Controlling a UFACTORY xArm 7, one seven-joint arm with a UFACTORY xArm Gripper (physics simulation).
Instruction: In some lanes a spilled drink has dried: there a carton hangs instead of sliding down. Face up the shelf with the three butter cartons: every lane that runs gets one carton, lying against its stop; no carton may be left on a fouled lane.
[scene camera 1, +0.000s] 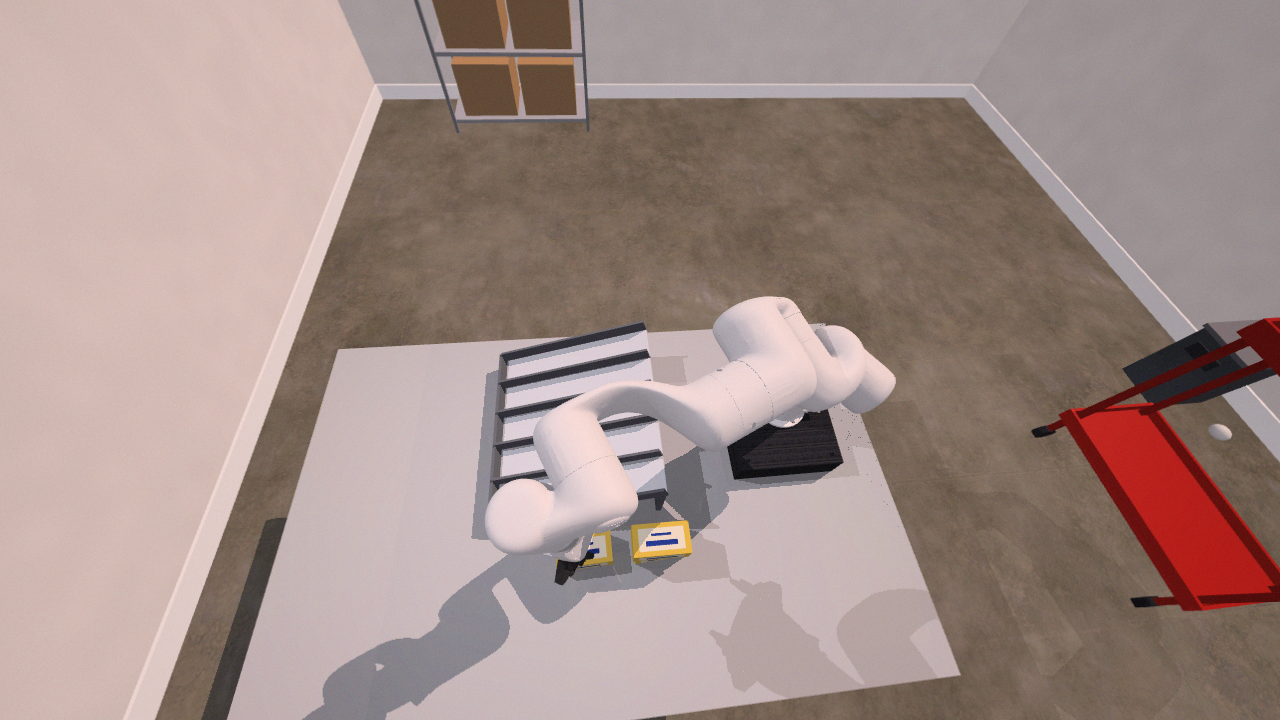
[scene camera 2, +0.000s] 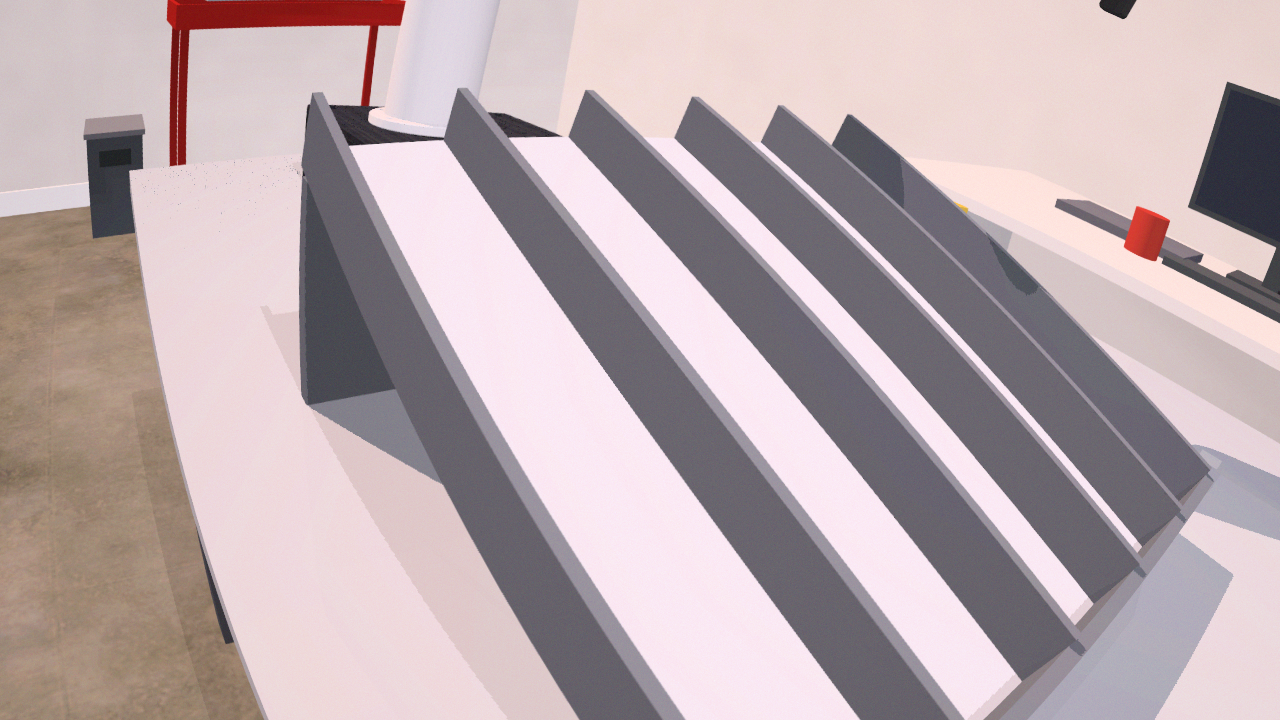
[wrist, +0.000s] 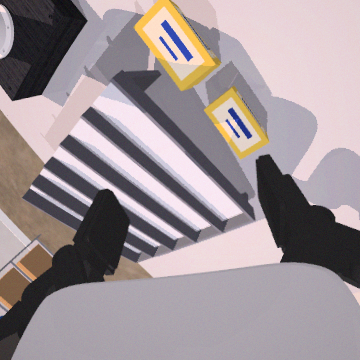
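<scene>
The sloped shelf has several white lanes between dark dividers. No carton or dried spill shows on the lane surfaces in view; the arm and dividers hide parts. One yellow butter carton lies label up beside the shelf, on the side nearer the arm's base. A second butter carton lies beside it, partly covered by the gripper in scene camera 1. The third carton does not show. My gripper is open and empty, above and beside the second carton.
The arm reaches over the shelf from its black base. A red trolley and a rack with boxes stand on the floor. A red cup and a monitor show at right in scene camera 2.
</scene>
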